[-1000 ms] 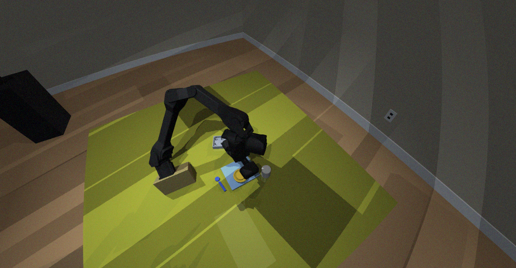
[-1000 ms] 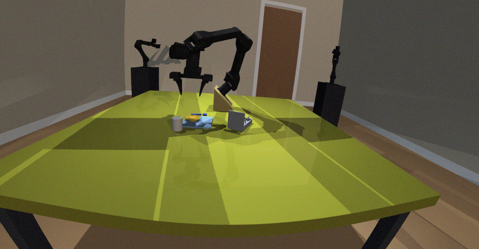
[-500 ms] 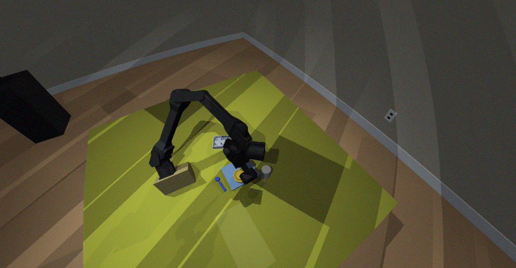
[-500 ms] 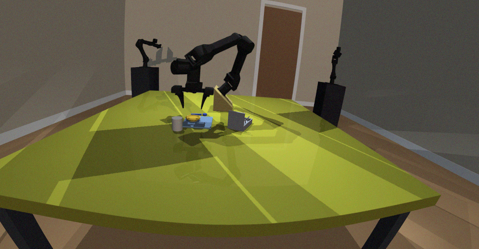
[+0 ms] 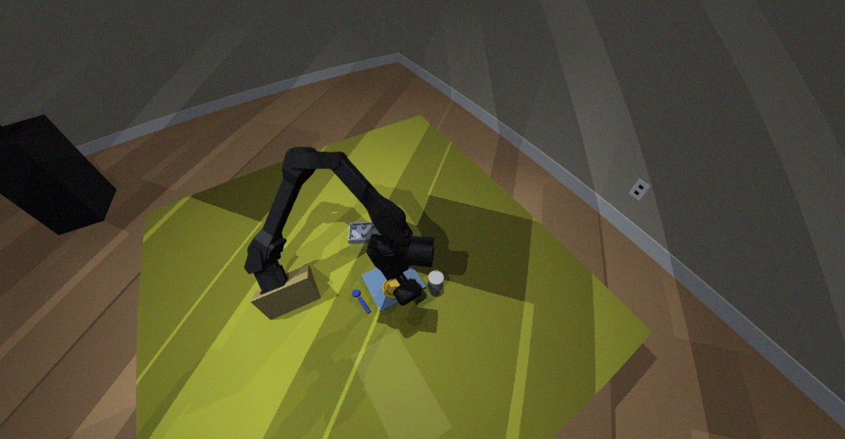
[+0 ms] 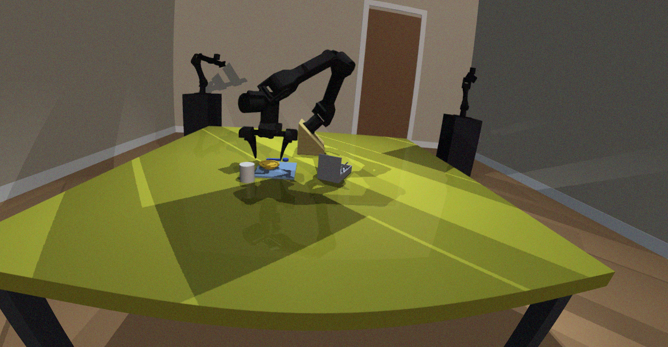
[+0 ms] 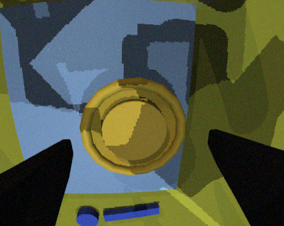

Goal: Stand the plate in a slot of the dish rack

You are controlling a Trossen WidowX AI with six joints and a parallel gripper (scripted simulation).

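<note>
Now: gripper tip 20 mm above the yellow plate. Round my gripper tip: white cup: 110 mm ahead, 30 mm to the right, 10 mm below; blue spoon: 110 mm behind, 10 mm to the left, 30 mm below; light blue mat: 30 mm to the left, 30 mm below.
</note>
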